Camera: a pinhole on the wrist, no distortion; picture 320 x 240 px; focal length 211.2 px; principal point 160.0 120.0 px. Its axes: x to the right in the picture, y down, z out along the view. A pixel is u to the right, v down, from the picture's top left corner.
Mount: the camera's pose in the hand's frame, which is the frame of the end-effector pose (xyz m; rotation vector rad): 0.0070 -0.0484 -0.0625 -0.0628 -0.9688 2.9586
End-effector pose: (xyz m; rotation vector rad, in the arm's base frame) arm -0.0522 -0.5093 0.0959 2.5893 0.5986 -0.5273
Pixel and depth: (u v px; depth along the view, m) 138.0 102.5 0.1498
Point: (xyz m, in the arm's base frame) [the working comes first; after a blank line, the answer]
In the camera's frame: -0.0156 -0.0124 0.1498

-0.1181 -0.4322 -0.0069
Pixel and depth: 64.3 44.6 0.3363
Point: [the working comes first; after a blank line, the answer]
In the camera's frame: -0.1524 -0.1201 0.3363

-0.0813 -0.4724 -0.2561
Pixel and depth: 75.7 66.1 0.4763
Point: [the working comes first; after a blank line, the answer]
In the camera's frame: -0.1901 -0.1216 0.4763

-0.1256 -0.4502 -0.3923
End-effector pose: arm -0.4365 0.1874 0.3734 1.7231 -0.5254 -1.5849
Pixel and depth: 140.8 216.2 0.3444
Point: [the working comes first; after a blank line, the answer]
In the camera's frame: -0.0313 0.1569 0.3444

-0.6187 0.3923 0.0830
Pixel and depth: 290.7 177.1 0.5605
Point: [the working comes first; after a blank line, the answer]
In the camera's frame: 0.3469 0.1515 0.5605

-0.8605 0.7035 0.2686
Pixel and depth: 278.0 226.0 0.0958
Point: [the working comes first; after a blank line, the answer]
In the camera's frame: 0.0535 0.0481 0.0958

-0.4543 0.3207 0.3036
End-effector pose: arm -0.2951 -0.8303 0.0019 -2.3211 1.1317 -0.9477
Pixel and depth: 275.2 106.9 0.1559
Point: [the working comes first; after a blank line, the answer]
In the camera's frame: 0.0850 -0.0097 0.1559

-0.2161 -0.6816 -0.0017
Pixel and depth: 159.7 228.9 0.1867
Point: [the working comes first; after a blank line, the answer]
In the camera's frame: -0.0003 0.0963 0.1867

-0.1473 -0.6850 0.1196
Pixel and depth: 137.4 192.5 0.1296
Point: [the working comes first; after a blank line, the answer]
In the camera's frame: -0.0139 0.0445 0.1296

-0.1907 -0.7442 0.0923
